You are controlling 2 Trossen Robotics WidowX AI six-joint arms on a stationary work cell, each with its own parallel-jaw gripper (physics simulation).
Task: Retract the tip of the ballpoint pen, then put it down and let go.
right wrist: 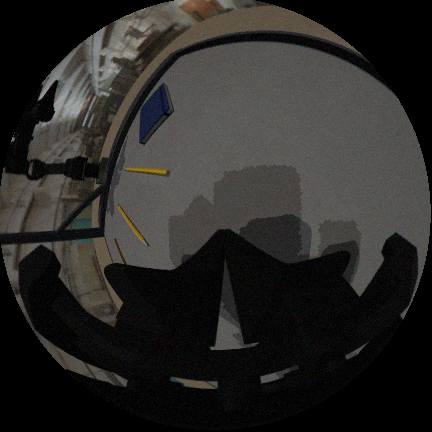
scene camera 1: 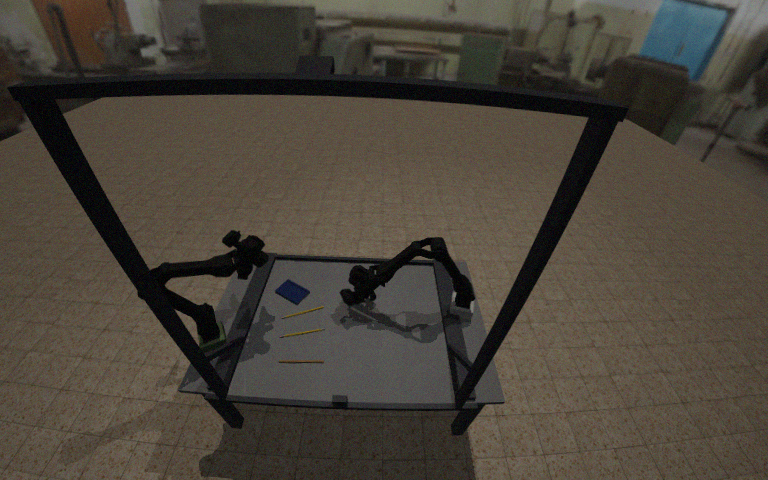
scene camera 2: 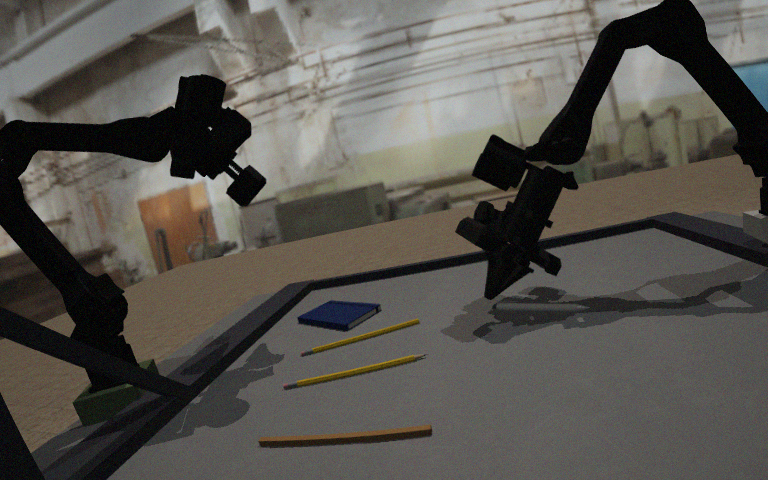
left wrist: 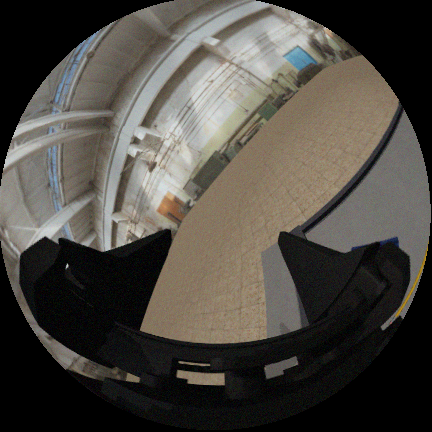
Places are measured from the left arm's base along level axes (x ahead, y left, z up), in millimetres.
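Pixels of known places: left gripper, between the fingertips: (scene camera 2: 230,166) (left wrist: 226,236); right gripper, between the fingertips: (right wrist: 223,234) (scene camera 1: 347,305) (scene camera 2: 487,298); left arm's base, origin of its link: (right wrist: 97,170) (scene camera 1: 210,334); right arm's base, origin of its link: (scene camera 1: 462,302).
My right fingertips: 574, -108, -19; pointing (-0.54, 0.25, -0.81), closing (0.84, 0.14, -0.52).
Note:
Ahead of a thing's pixels: the offset from my right fingertips to its top centre, as dx, dy, dz.
The grey ballpoint pen @[+44, -67, -6] (scene camera 1: 362,313) (scene camera 2: 540,307) lies flat on the table under my right arm, in its shadow. Its darker end points left in scene camera 2; whether the writing tip is out is too small to tell. My right gripper (scene camera 2: 490,295) (right wrist: 223,234) is shut and empty, pointing down, its fingertips close to the pen's darker end; I cannot tell whether they touch it. The shut fingers hide the pen in the right wrist view. My left gripper (left wrist: 226,236) is open and empty, held high over the table's left edge, away from the pen.
A blue notebook @[-194, +204, -8] (scene camera 1: 292,292) (scene camera 2: 338,314) (right wrist: 154,114) lies at the back left. Two yellow pencils @[-191, +68, -14] (scene camera 1: 303,312) @[-229, -32, -12] (scene camera 2: 353,370) and an orange-brown stick @[-279, -154, -14] (scene camera 1: 301,361) (scene camera 2: 345,436) lie nearer the front. A dark frame post (scene camera 1: 529,271) stands at the table's right side.

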